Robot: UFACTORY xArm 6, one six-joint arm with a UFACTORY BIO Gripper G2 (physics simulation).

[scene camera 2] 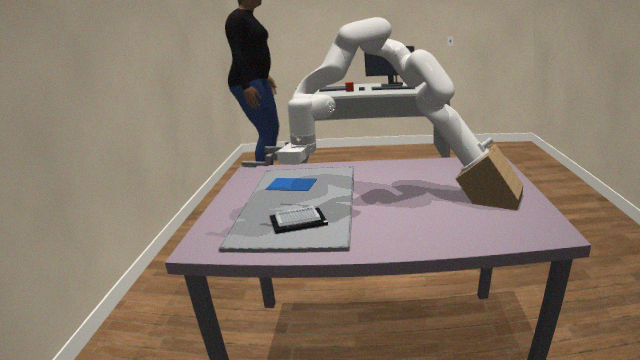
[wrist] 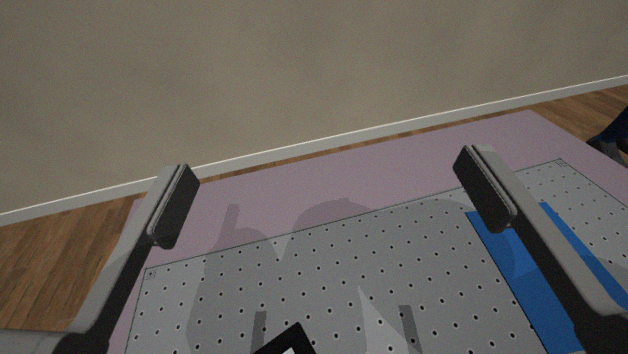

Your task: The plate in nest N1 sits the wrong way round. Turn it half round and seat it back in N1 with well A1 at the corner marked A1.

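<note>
The white well plate (scene camera 2: 298, 216) sits in the black nest (scene camera 2: 301, 228) (wrist: 298, 334) on the grey board in the scene view. In the wrist view a corner of the nest and a sliver of the plate show at the bottom edge. Well A1 and the corner mark cannot be made out. My gripper (scene camera 2: 256, 156) (wrist: 330, 198) is open and empty. It is above the far left part of the table, higher than the plate and apart from it, with its fingers reaching to the left in the scene view.
The grey perforated board (scene camera 2: 325, 241) (wrist: 300, 291) lies on the pink table (scene camera 2: 425, 235) (wrist: 390, 160). A flat blue rectangle (scene camera 2: 291, 184) (wrist: 525, 295) lies on the board behind the nest. The arm's brown base block (scene camera 2: 492, 182) stands at the right. A person (scene camera 2: 248, 50) stands behind the table.
</note>
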